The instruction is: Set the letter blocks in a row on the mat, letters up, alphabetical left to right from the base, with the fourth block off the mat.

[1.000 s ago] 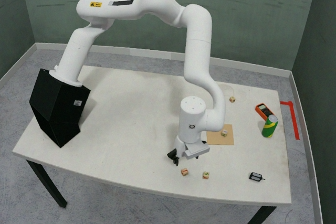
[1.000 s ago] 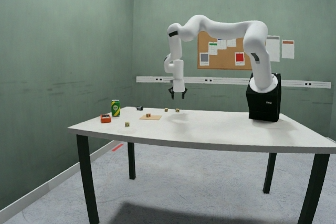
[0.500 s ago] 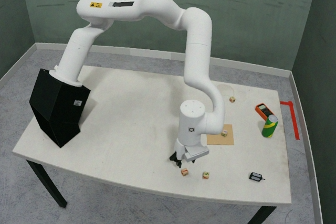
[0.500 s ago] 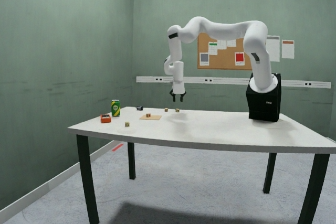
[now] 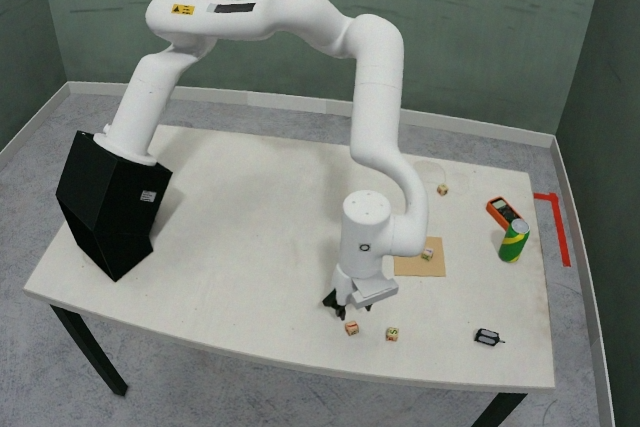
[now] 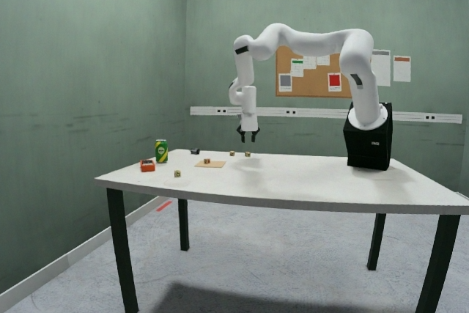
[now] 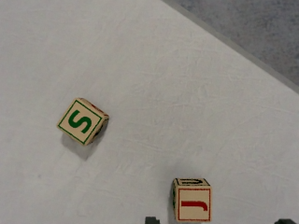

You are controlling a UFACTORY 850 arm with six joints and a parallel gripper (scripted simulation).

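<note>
My hand is 130 mm short of the tan mat, 270 mm to the right of it and 100 mm above it. The rest, counted from my hand: yellow can 400 mm ahead, 330 mm to the left, 40 mm below; orange multimeter 390 mm ahead, 480 mm to the left, 90 mm below; small black object 350 mm ahead, 30 mm to the left, 90 mm below.
</note>
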